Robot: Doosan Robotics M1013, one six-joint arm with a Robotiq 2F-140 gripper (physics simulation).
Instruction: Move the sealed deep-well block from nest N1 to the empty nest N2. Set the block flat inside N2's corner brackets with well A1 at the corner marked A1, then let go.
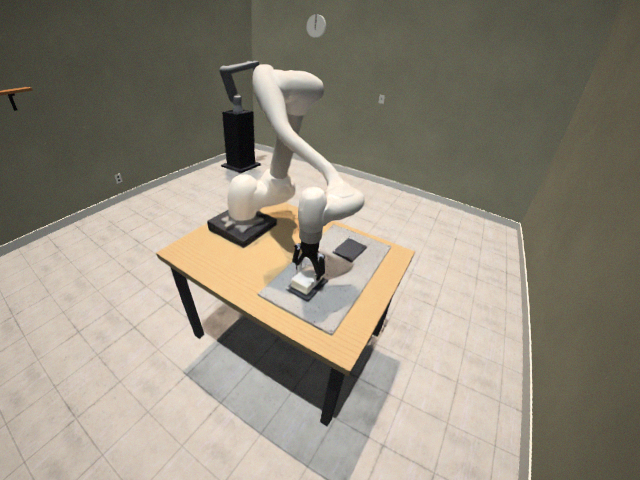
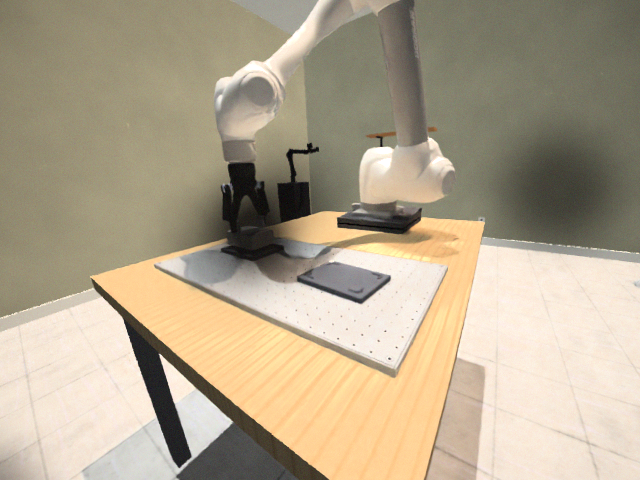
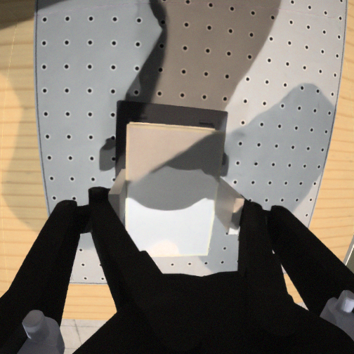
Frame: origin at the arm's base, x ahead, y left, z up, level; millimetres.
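Seen in the pictures: gripper, fingertip midpoint: (image 1: 307, 280); arm's base, origin of the base link: (image 1: 242, 221) (image 2: 378, 212).
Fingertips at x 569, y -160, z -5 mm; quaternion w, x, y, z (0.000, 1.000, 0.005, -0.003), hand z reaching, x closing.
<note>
Offsets run from my fingertips to a thing's top centre. Level surfaces: height alone.
The sealed deep-well block {0 mm ahead, 3 mm right, 32 mm up} (image 1: 304, 283) (image 2: 250, 238) (image 3: 170, 189) is white with a smooth sealed top. My gripper (image 1: 309, 266) (image 2: 243, 227) (image 3: 175, 207) is shut on its two sides and points straight down. The block sits very low over the dark nest N1 (image 1: 297, 293) (image 2: 252, 251) (image 3: 168, 114). I cannot tell whether they touch. The empty nest N2 {33 mm ahead, 356 mm left, 20 mm down} (image 1: 350, 249) (image 2: 343, 280) is a dark flat plate with corner brackets, farther along the grey perforated plate {35 mm down} (image 1: 335, 305) (image 2: 335, 320) (image 3: 281, 70). I cannot make out the A1 marks.
The perforated plate lies on a wooden table {48 mm down} (image 1: 216, 263) (image 2: 289, 392). The arm's base (image 1: 242, 227) (image 2: 379, 219) is mounted at the table's far corner. A black pedestal with a small arm (image 1: 239, 139) (image 2: 293, 198) stands on the floor behind the table.
</note>
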